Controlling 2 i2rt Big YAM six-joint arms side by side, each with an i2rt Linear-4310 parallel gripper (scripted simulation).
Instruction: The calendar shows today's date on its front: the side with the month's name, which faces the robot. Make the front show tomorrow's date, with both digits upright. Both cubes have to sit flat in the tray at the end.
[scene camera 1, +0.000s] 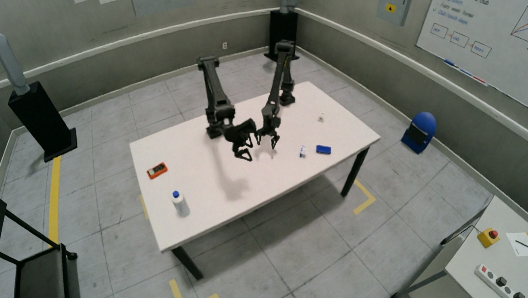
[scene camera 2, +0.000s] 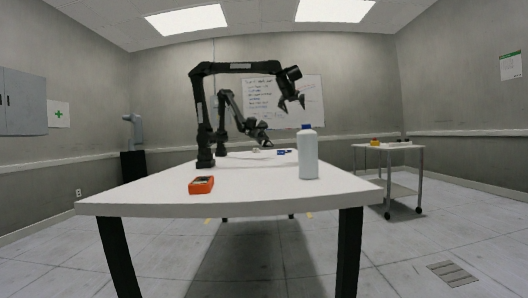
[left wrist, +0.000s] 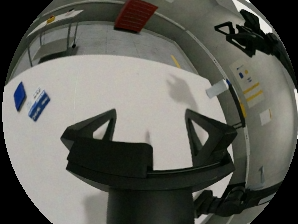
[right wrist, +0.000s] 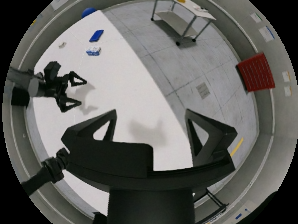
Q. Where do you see the right gripper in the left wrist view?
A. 219, 32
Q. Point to a white bottle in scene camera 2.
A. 307, 147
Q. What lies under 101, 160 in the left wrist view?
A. The left gripper.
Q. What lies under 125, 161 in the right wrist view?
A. The right gripper.
